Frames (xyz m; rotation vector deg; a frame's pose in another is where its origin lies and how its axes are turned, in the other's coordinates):
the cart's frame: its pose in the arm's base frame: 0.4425 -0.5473 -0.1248 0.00 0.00 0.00
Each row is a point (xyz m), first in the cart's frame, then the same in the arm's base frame.
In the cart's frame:
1: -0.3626 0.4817 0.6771
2: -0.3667 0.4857 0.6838
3: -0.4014 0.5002 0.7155
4: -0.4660 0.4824 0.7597
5: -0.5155 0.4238 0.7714
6: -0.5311 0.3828 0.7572
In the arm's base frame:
1: 0.0799 -0.0656 0.5523
2: 0.0758 -0.0616 0.5590
3: 0.0411 -0.0471 0.5907
4: -0.0235 -0.0649 0.6349
5: -0.0730 -0.1235 0.6466
6: -0.0886 -0.1645 0.6324

